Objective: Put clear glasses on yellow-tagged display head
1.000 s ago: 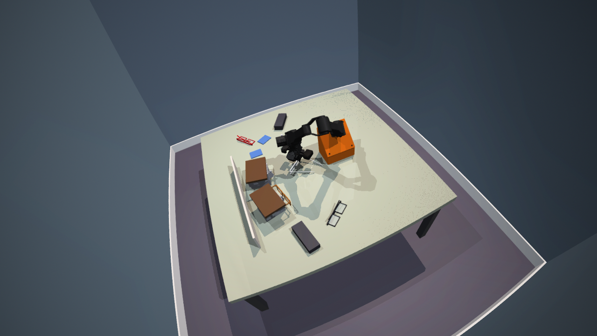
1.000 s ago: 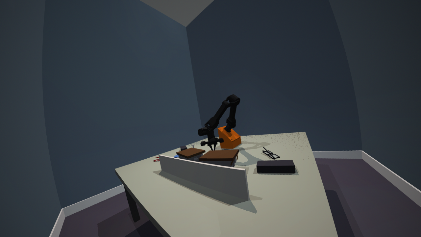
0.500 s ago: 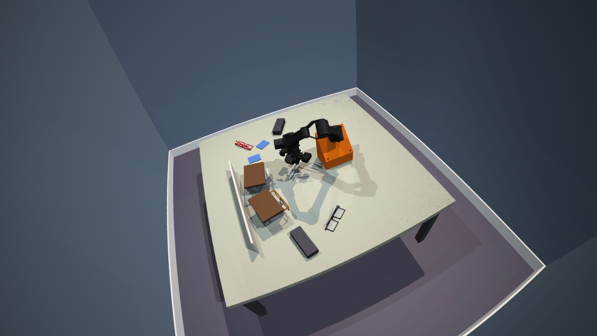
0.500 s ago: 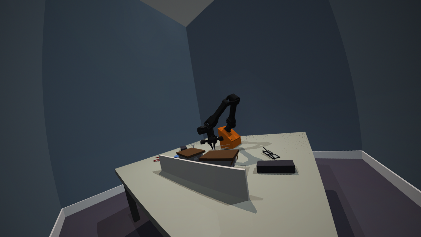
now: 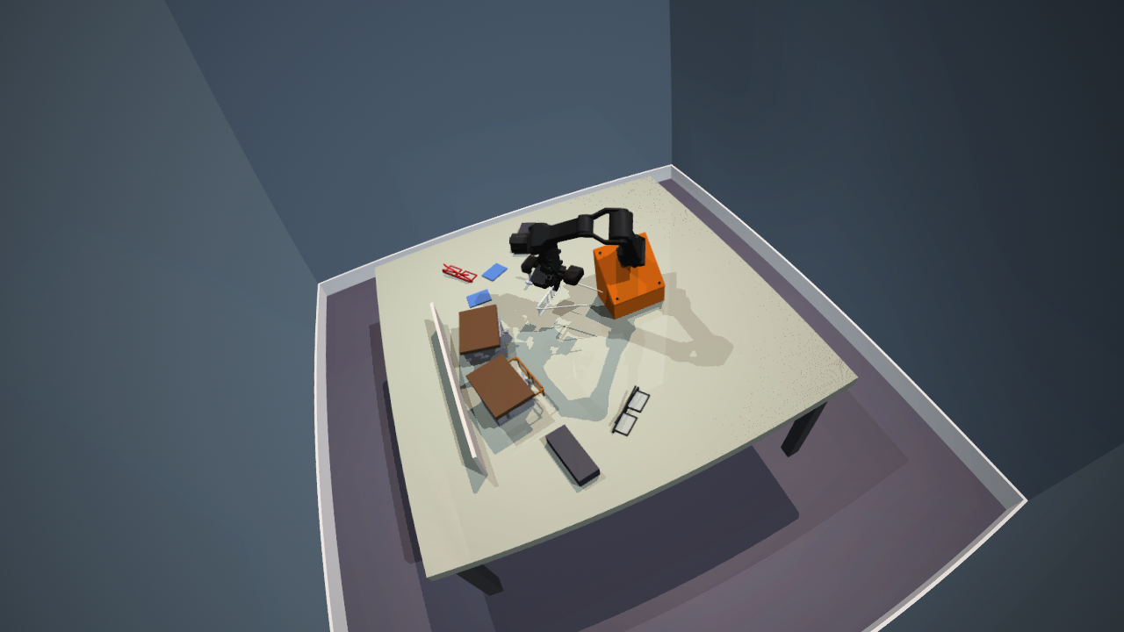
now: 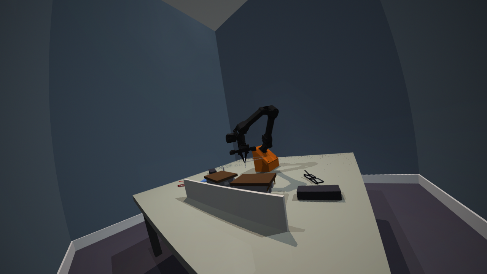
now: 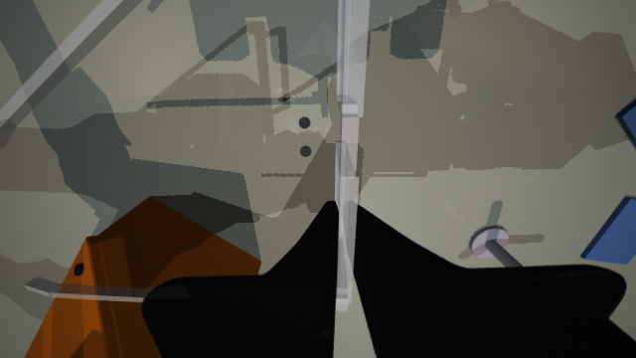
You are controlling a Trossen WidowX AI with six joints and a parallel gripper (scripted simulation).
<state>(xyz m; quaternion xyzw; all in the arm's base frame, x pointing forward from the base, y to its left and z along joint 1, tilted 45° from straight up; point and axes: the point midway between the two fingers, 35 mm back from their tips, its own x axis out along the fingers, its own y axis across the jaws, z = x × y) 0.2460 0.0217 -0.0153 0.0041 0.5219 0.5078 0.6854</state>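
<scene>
My gripper tip is now 4 cm short of the grey peg stand, 21 cm to the left of it and 9 cm above it. The rest, counted from my gripper tip: white panel: 37 cm ahead, 17 cm to the left, 6 cm below.
</scene>
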